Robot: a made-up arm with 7 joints. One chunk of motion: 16 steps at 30 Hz.
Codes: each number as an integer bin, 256 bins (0 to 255) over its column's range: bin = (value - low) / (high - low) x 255, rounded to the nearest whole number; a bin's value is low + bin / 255 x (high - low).
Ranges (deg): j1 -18..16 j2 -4..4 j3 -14..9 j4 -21..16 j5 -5..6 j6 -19..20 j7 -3..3
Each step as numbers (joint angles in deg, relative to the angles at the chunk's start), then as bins.
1 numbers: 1.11 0.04 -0.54 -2.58 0.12 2.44 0.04
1 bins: 143 129 149 127 119 140 129
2 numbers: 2.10 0.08 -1.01 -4.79 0.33 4.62 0.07
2 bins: 151 130 144 112 124 154 130
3 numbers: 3.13 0.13 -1.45 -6.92 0.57 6.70 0.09
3 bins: 158 132 139 97 129 168 131
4 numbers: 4.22 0.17 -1.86 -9.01 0.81 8.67 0.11
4 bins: 167 133 135 83 135 181 132
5 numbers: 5.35 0.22 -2.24 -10.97 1.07 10.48 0.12
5 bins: 175 135 130 69 141 193 133
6 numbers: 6.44 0.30 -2.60 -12.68 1.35 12.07 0.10
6 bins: 183 137 126 57 147 203 132
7 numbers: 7.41 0.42 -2.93 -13.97 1.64 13.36 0.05
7 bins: 191 141 123 48 154 212 130
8 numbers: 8.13 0.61 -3.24 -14.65 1.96 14.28 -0.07
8 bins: 196 147 119 44 161 218 125
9 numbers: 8.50 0.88 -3.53 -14.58 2.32 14.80 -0.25
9 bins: 199 156 116 44 170 221 117
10 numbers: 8.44 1.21 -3.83 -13.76 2.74 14.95 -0.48
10 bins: 198 166 113 50 179 222 107
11 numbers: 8.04 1.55 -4.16 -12.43 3.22 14.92 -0.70
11 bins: 195 177 109 59 191 222 98
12 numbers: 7.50 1.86 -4.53 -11.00 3.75 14.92 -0.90
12 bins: 191 187 105 69 203 222 89
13 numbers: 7.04 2.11 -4.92 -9.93 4.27 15.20 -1.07
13 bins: 188 195 101 76 215 224 82
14 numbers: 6.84 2.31 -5.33 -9.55 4.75 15.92 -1.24
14 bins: 186 201 96 79 226 228 75
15 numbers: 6.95 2.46 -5.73 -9.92 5.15 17.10 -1.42
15 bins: 187 206 92 76 235 236 67
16 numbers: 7.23 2.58 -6.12 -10.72 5.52 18.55 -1.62
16 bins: 189 210 87 71 244 246 59
